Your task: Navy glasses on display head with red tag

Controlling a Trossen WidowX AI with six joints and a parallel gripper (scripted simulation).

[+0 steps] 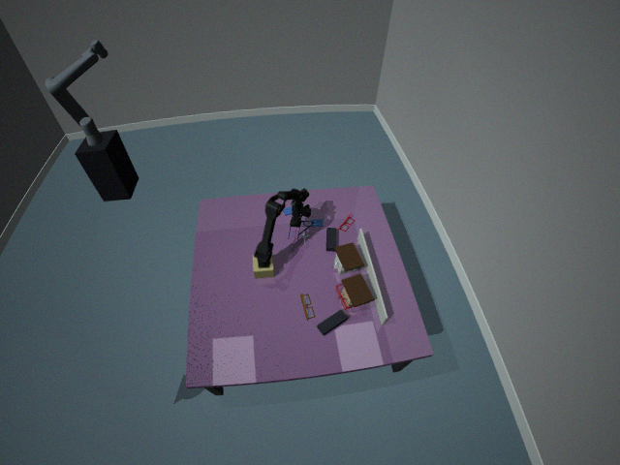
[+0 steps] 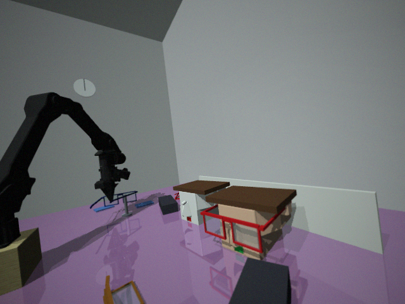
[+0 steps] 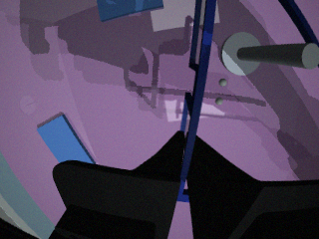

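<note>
Right now the post stand is 60 mm to the right of my gripper tip, 50 mm ahead of it and 40 mm below it. The rest, counted from my gripper tip: pale display head (320 mm to the right, 250 mm ahead); then upright panel (410 mm to the right, 400 mm ahead); then tan display head (540 mm to the right, 260 mm ahead).
</note>
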